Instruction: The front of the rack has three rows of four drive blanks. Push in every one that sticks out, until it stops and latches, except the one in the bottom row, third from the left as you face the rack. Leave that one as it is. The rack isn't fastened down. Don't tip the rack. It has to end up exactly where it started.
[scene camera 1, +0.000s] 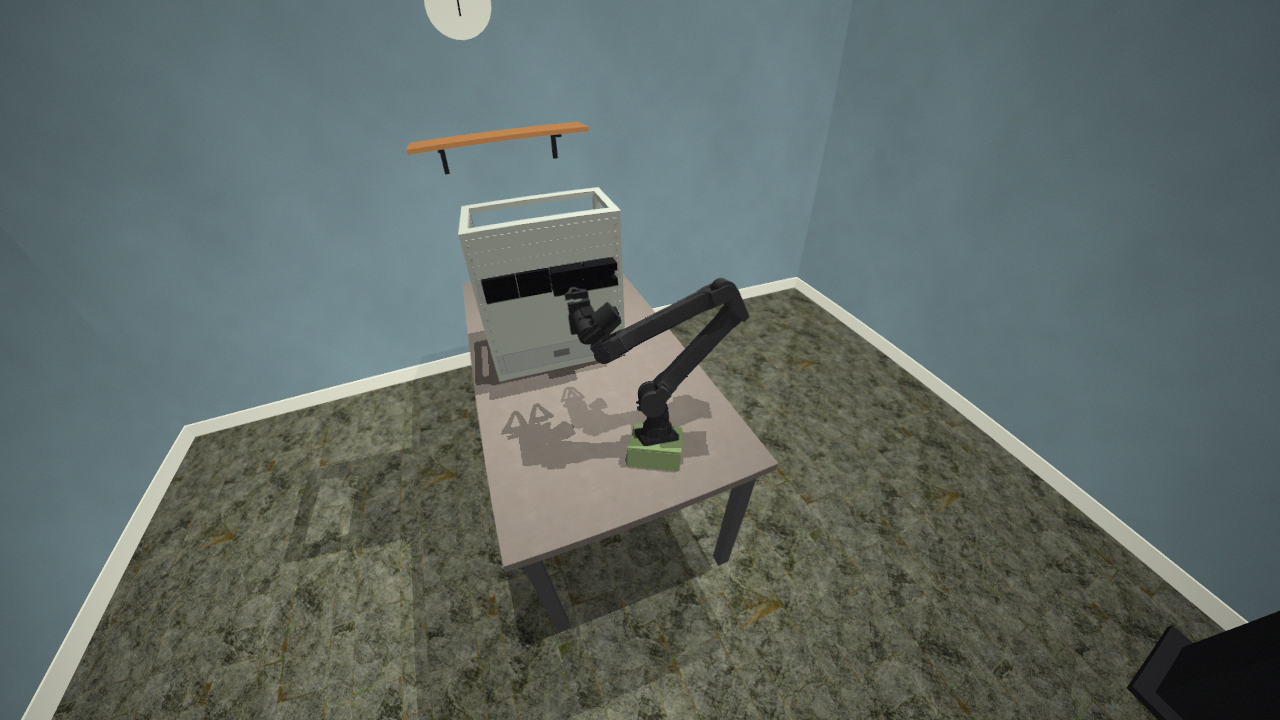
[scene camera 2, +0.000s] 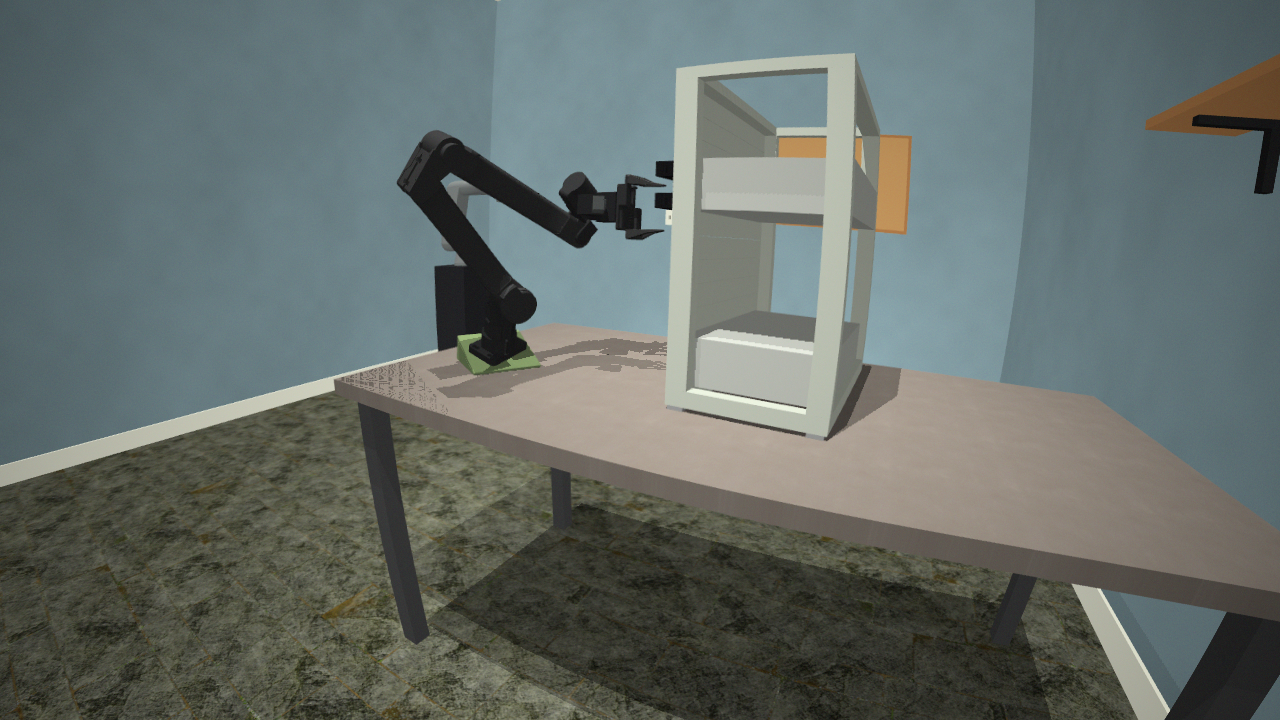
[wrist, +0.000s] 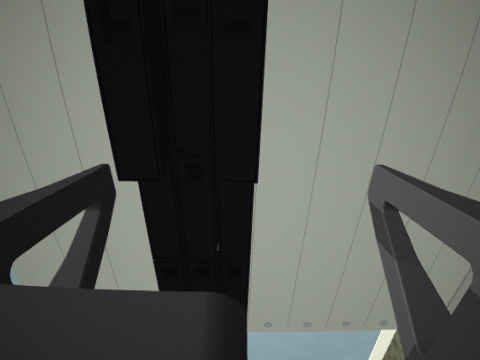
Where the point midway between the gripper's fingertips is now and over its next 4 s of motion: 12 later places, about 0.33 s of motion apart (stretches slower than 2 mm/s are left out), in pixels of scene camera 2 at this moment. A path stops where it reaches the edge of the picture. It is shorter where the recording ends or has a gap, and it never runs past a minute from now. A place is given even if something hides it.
My gripper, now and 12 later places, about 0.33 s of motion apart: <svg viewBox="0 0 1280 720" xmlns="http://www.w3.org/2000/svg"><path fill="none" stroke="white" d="M664 207L664 204L669 194L672 192L667 193L656 186L646 184L646 186L648 186L654 186L660 183L663 180L664 180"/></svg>
